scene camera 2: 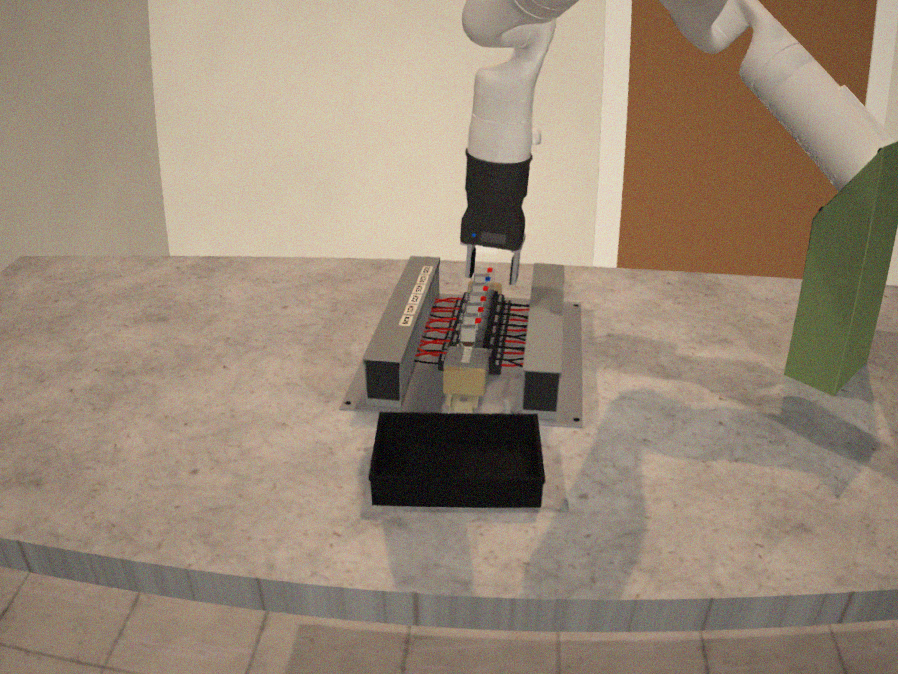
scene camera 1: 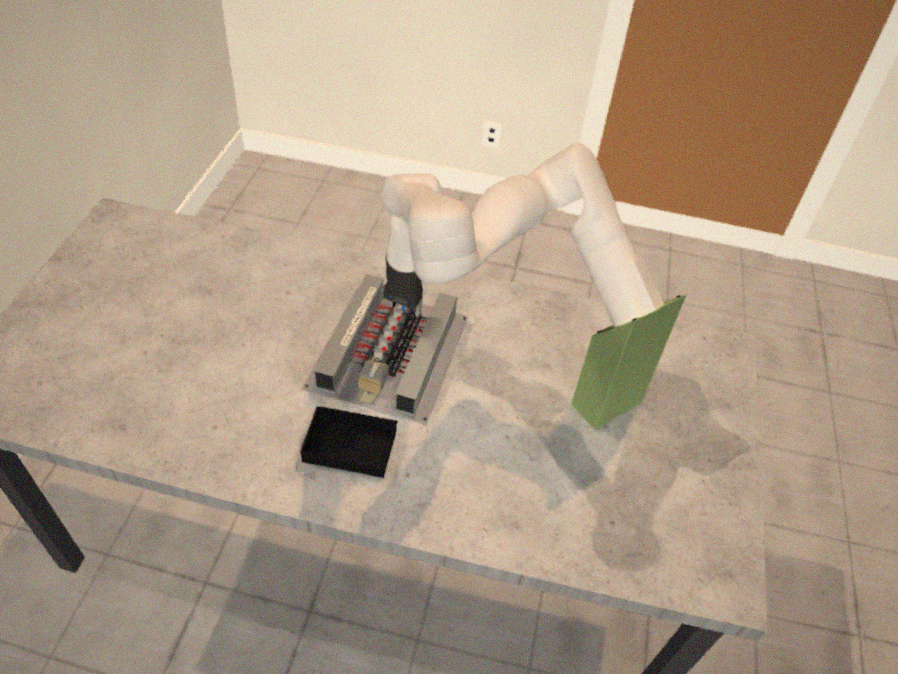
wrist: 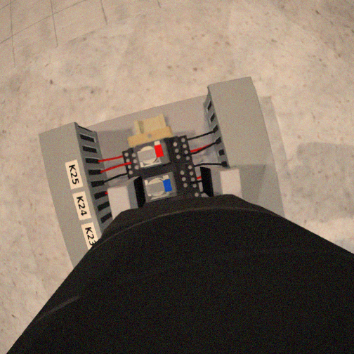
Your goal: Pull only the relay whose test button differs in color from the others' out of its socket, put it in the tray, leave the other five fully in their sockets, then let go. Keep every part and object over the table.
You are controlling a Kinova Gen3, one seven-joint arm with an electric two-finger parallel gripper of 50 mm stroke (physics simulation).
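Frame: origin at the arm's base, x ahead, y left, z up, level; centimetres.
Seen in the pictures: gripper, between the fingertips: (scene camera 2: 491, 278) (scene camera 1: 405, 308); arm's base, origin of its link: (scene camera 2: 867, 170) (scene camera 1: 637, 316).
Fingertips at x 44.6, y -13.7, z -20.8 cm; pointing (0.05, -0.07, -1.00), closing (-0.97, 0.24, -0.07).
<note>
Offsets run from my fingertips to a thing's top centre. "spot": to the spot under its first point.
The relay with the blue test button (scene camera 1: 399, 309) (scene camera 2: 480, 279) (wrist: 156, 187) sits in its socket, second from the far end of the row. The relays in view around it have red buttons, among them the far-end relay (wrist: 149, 156), and stand in the black socket row (wrist: 188, 175). My gripper (scene camera 2: 492, 277) (wrist: 172, 183) is open and empty, pointing down. In the wrist view its fingers stand on either side of the blue-button relay, with a wider gap on the right; their exact height is unclear. The black tray @(spot: dz -5.3, dx +5.6, dy +37.8 cm) (scene camera 1: 342, 465) (scene camera 2: 456, 493) is empty, in front of the panel.
Grey wire ducts @(dz -0.7, dx +10.9, dy +5.4 cm) (scene camera 2: 391, 326) @(dz -0.7, dx -6.2, dy +8.1 cm) (scene camera 2: 547, 326) (wrist: 240, 115) flank the row on the base plate @(spot: dz -6.7, dx -9.7, dy +7.9 cm) (scene camera 1: 443, 362) (scene camera 2: 571, 362). Red and black wires run to them. Tan end blocks @(dz -2.3, dx +3.8, dy +16.2 cm) (scene camera 2: 464, 380) (wrist: 150, 135) close the row. A green stand (scene camera 1: 616, 370) (scene camera 2: 834, 290) is at the right.
</note>
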